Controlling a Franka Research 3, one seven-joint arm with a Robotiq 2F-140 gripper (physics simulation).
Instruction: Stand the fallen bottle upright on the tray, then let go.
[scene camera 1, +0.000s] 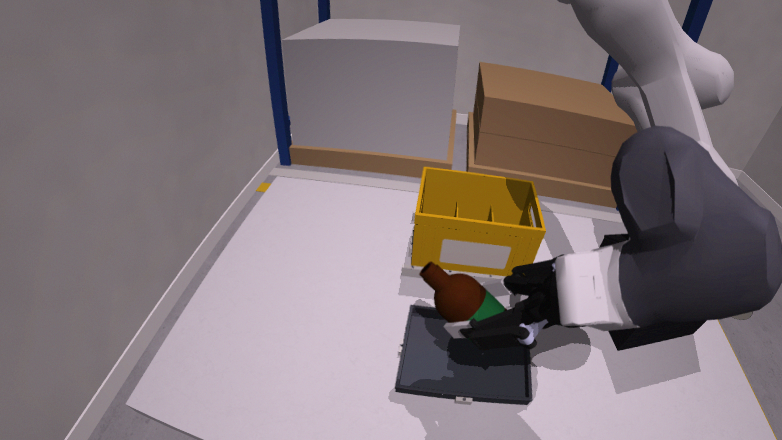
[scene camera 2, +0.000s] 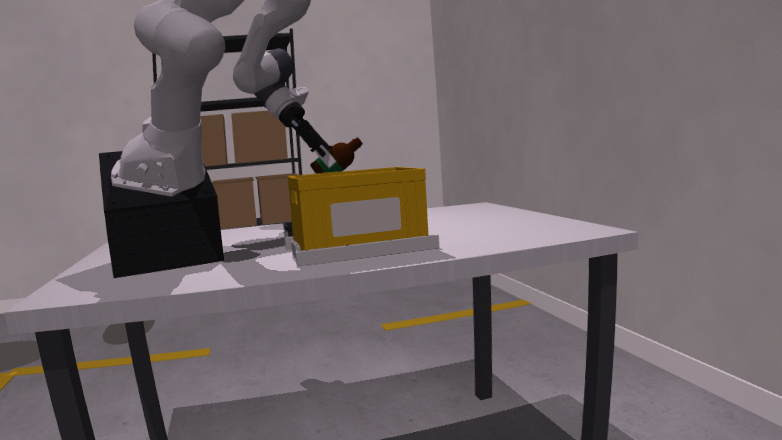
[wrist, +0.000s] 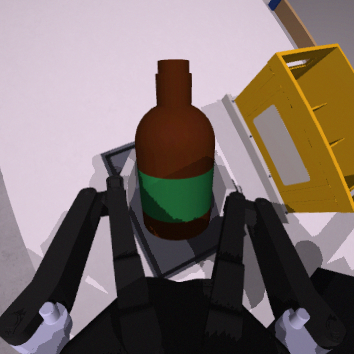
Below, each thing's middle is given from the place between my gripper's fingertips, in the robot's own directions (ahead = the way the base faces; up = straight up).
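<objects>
The brown bottle (scene camera 1: 459, 297) is 20 mm above my hand and 10 mm to the left of it.
</objects>
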